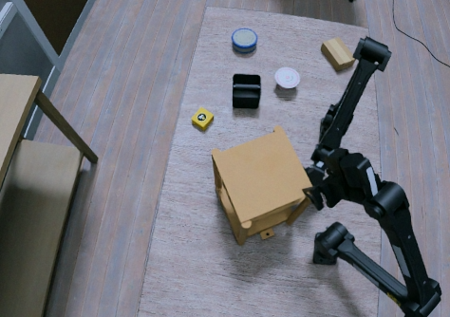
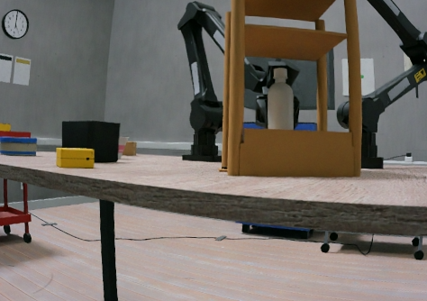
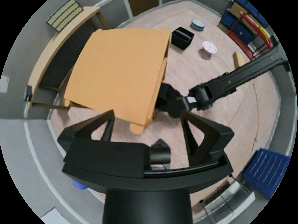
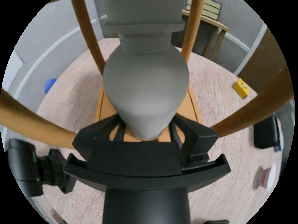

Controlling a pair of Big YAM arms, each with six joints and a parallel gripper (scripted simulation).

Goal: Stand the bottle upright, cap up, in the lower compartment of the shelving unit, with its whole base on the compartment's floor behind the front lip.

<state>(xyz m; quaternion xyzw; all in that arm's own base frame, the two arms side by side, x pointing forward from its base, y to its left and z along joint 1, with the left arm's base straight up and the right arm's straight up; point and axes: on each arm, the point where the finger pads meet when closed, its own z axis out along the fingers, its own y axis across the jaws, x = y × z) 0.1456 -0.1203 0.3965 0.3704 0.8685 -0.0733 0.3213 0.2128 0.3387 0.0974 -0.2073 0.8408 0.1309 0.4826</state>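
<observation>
My right hand is 7 cm below the white bottle. The rest, counted from my right hand: shelving unit 9 cm above, 6 cm ahead, 3 cm to the left; black bin 45 cm to the right, 15 cm ahead, 6 cm below.
</observation>
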